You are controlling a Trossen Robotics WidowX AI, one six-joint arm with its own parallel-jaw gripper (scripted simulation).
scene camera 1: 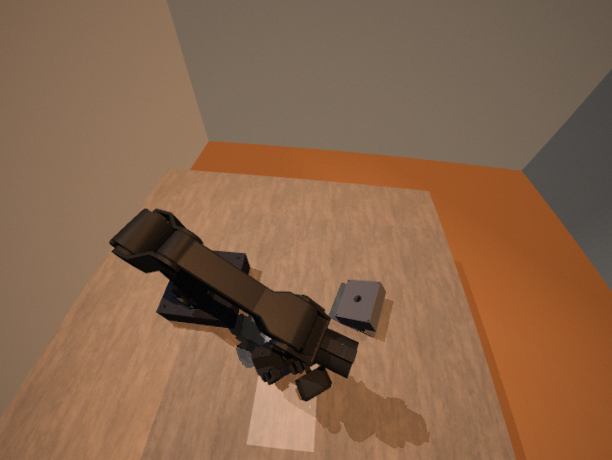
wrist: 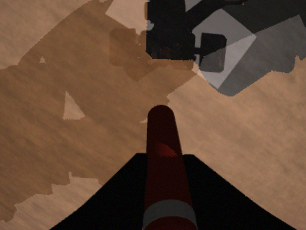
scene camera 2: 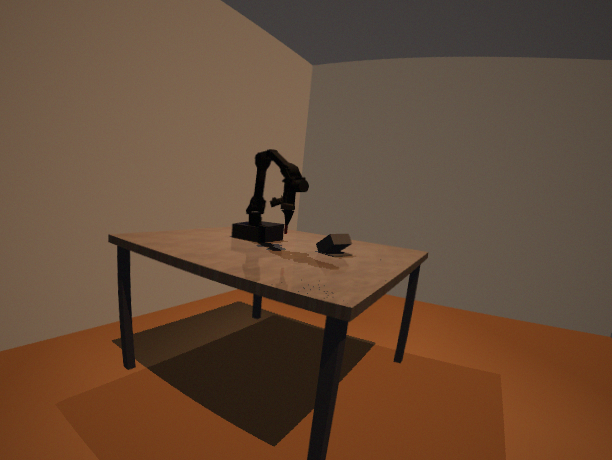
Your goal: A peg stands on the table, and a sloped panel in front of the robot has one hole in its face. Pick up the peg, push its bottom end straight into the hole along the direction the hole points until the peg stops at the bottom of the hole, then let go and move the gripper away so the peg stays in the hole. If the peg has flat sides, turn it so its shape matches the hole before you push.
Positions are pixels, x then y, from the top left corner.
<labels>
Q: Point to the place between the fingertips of the gripper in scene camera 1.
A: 298,354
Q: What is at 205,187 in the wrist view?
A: The gripper.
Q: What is the gripper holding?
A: A dark red round peg.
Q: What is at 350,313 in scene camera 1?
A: A grey sloped panel.
</labels>
